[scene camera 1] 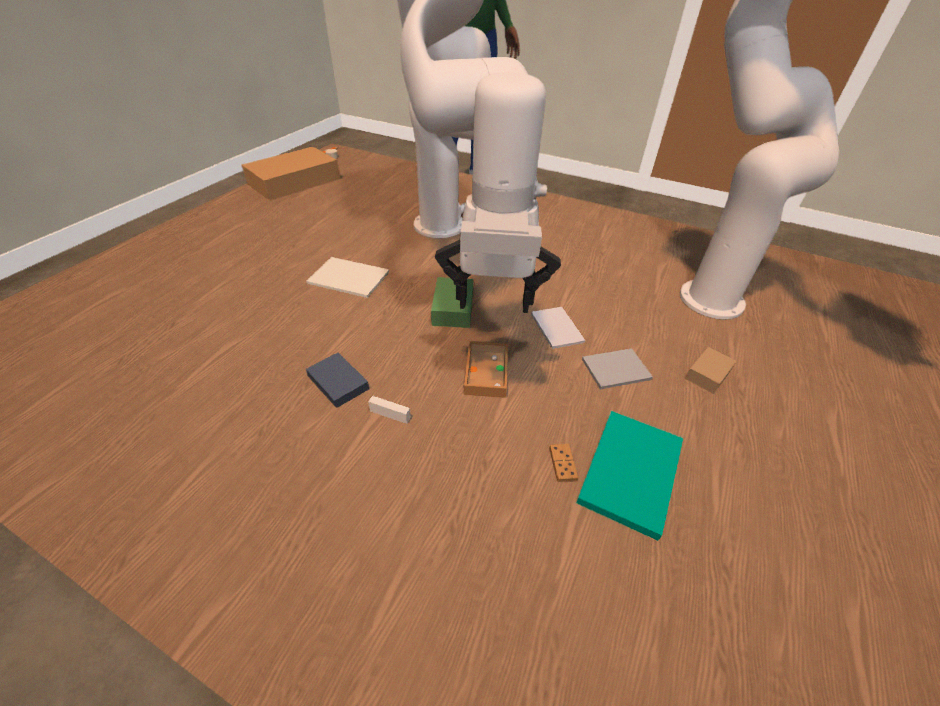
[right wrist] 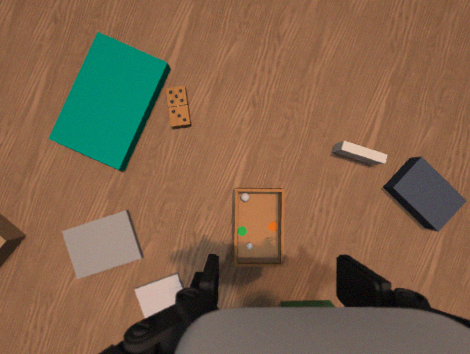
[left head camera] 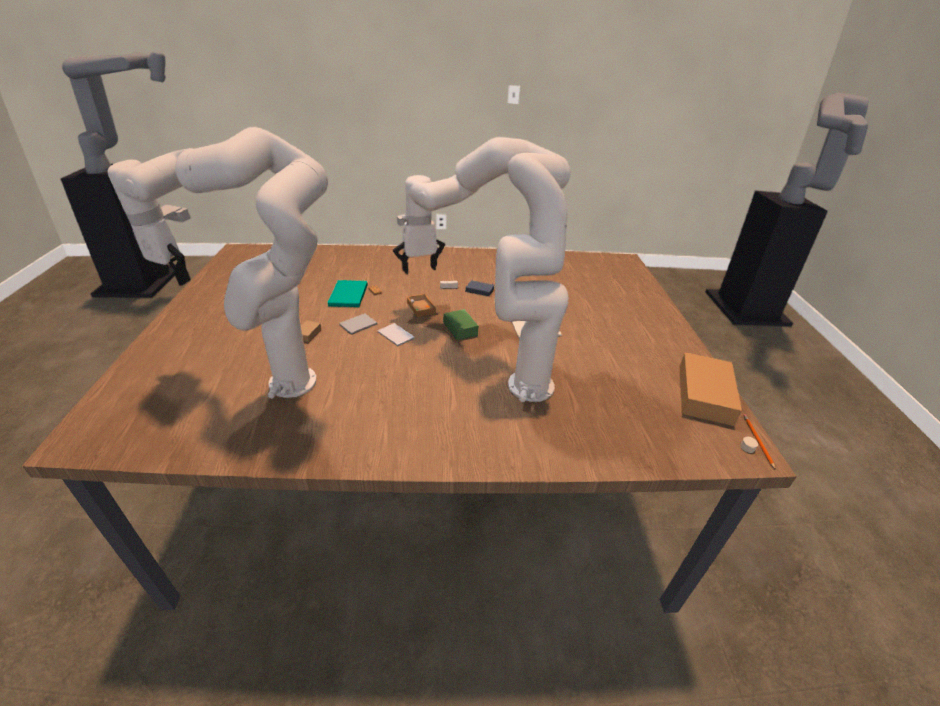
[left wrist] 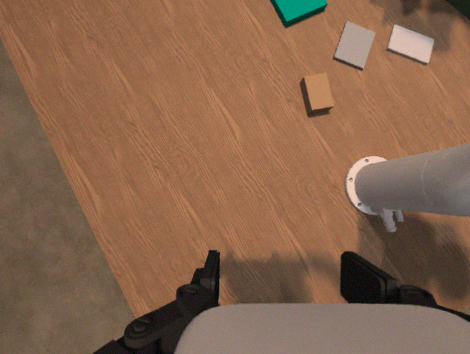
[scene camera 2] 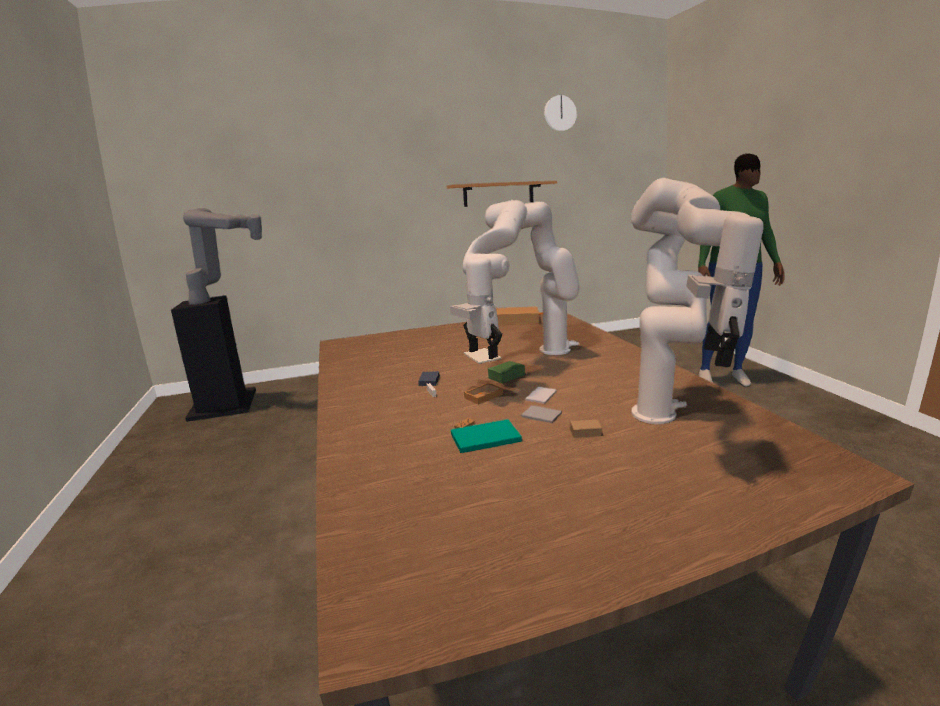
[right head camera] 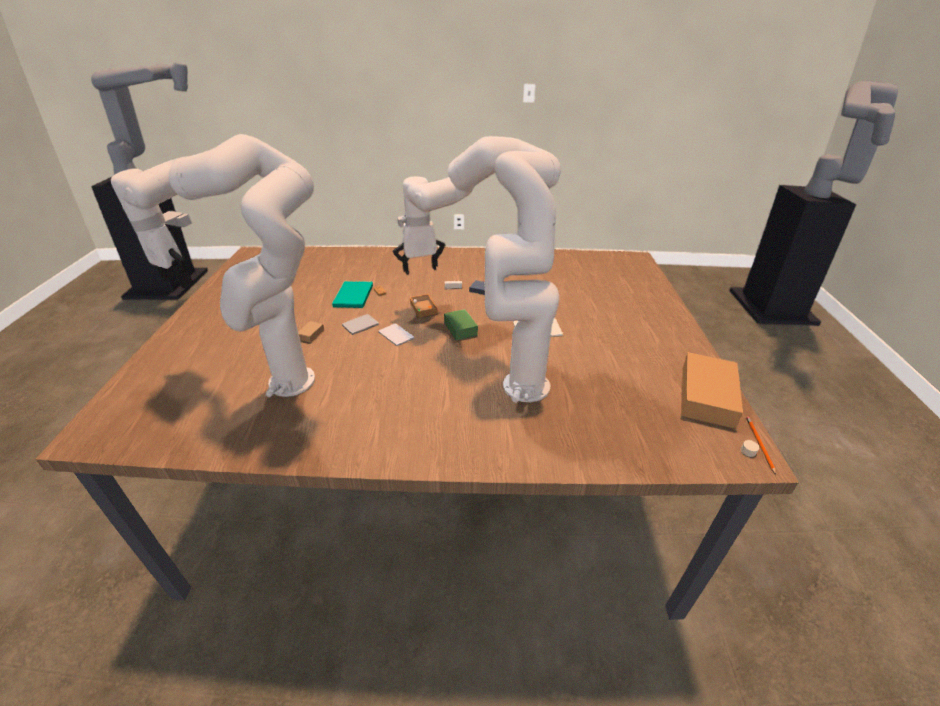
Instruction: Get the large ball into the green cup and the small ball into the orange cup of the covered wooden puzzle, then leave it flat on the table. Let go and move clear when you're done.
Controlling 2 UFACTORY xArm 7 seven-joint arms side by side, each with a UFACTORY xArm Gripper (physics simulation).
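Frame: origin at the left arm's base, x ahead, y left, z up, level; metres.
Where they show: left gripper, between the fingertips: [left head camera: 174, 279] [left wrist: 279, 271] [scene camera 2: 716, 357] [right head camera: 178, 282]; right gripper, between the fingertips: [scene camera 1: 494, 305] [right wrist: 277, 274] [left head camera: 419, 270] [scene camera 2: 483, 354] [right head camera: 420, 271]; left arm's base, origin of its link: [scene camera 1: 711, 300] [left head camera: 293, 382] [left wrist: 371, 185] [scene camera 2: 653, 414] [right head camera: 292, 381]; right arm's base, origin of its link: [scene camera 1: 439, 225] [left head camera: 530, 386] [scene camera 2: 555, 350] [right head camera: 526, 386].
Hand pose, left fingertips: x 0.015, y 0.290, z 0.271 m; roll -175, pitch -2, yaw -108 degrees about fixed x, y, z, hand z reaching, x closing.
Each offset is from my left fingertips to the top centre of the thing. "pt": to the spot under its first point.
The covered wooden puzzle @(0.445 m ahead, 0.529 m right, 0.249 m down) [left head camera: 420, 306] [right head camera: 423, 306] [scene camera 1: 486, 392] [scene camera 2: 483, 392] [right wrist: 259, 190] lies flat on the table. In the right wrist view, the large ball @(0.468 m ahead, 0.492 m right, 0.255 m down) [right wrist: 244, 197] is in its upper left corner, the green cup @(pt 0.428 m ahead, 0.513 m right, 0.251 m down) [right wrist: 242, 231] by the left wall, the orange cup @(pt 0.457 m ahead, 0.545 m right, 0.251 m down) [right wrist: 273, 226] by the right wall, and the small ball @(0.414 m ahead, 0.536 m right, 0.258 m down) [right wrist: 249, 246] below the green cup. Both balls are outside the cups. My right gripper [left head camera: 420, 265] [scene camera 1: 494, 303] [scene camera 2: 484, 353] [right wrist: 277, 274] is open and empty above the table near the puzzle. My left gripper [scene camera 2: 725, 355] [left wrist: 279, 271] is open and empty, far from it.
A green block @(0.346 m ahead, 0.682 m right, 0.235 m down) [left head camera: 460, 325] [scene camera 1: 452, 303] stands close to the puzzle. A white bar @(0.610 m ahead, 0.591 m right, 0.248 m down) [right wrist: 361, 153], a dark block @(0.616 m ahead, 0.704 m right, 0.253 m down) [right wrist: 426, 194], a domino @(0.522 m ahead, 0.340 m right, 0.262 m down) [right wrist: 178, 107], a teal book @(0.474 m ahead, 0.258 m right, 0.256 m down) [right wrist: 110, 101] and a grey slab @(0.298 m ahead, 0.360 m right, 0.264 m down) [right wrist: 102, 244] lie around it. A tan block @(0.209 m ahead, 0.230 m right, 0.246 m down) [left wrist: 318, 93] lies nearer the left arm's base.
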